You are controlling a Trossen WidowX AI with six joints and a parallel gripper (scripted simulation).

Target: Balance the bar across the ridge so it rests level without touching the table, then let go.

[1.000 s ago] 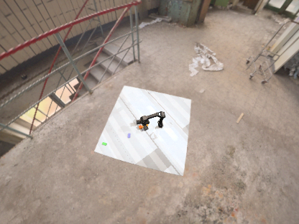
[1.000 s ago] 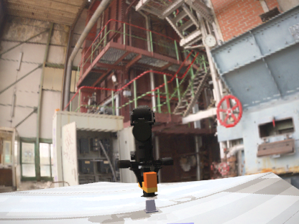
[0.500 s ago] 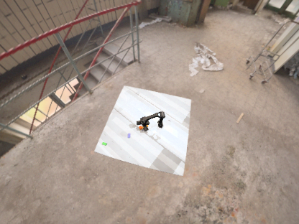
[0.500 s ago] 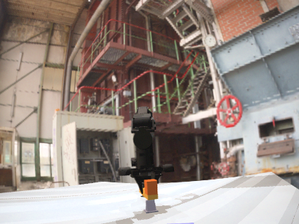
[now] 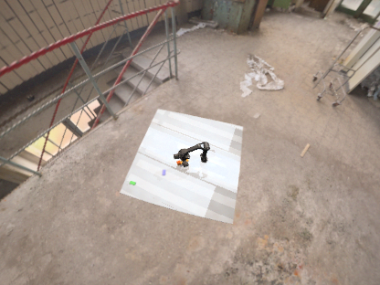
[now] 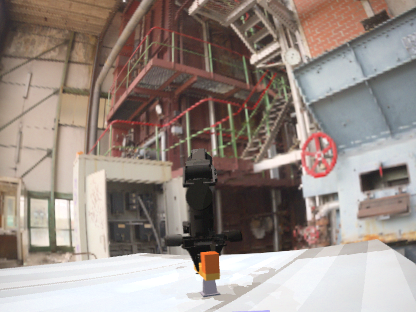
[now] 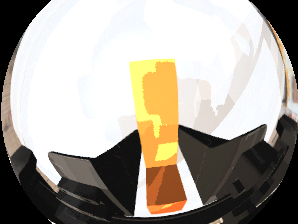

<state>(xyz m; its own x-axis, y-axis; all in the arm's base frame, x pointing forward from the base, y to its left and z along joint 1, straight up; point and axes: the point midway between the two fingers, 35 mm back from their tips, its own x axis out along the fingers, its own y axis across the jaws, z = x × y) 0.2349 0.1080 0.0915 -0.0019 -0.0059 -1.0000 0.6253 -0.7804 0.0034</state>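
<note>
My gripper tip is now 3 cm short of the bar, 2 cm to the right of it and 2 cm below it. Also, from my gripper tip: green block (51 cm ahead, 39 cm to the left, 5 cm below); then purple block (19 cm ahead, 17 cm to the left, 5 cm below).
</note>
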